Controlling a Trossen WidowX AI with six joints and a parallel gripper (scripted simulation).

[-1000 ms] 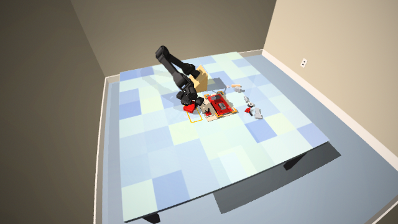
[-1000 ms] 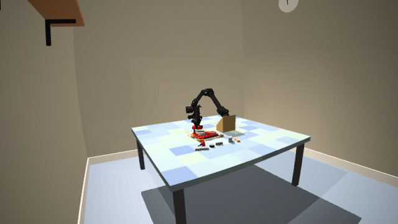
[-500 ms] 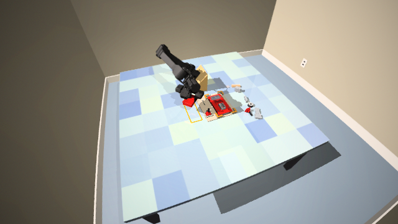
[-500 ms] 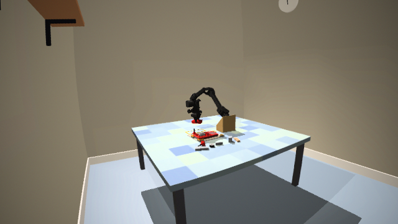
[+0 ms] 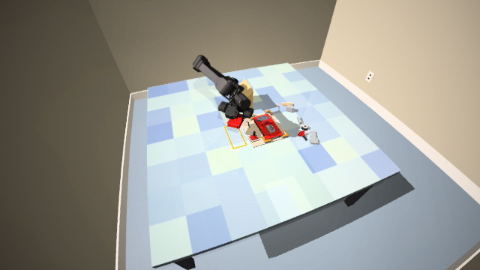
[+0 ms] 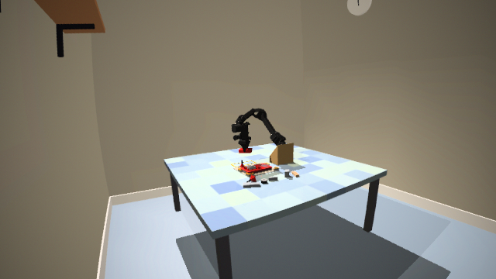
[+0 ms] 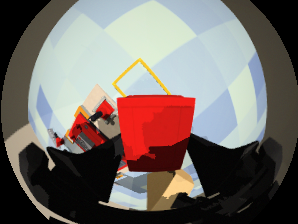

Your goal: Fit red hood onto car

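The dark engine block lies 190 mm to the left of my gripper tip, 80 mm below it and 80 mm ahead of it. The rest, counted from my gripper tip: orange-cornered jig (180 mm to the left, 90 mm below, 30 mm ahead); red hood (10 mm above).
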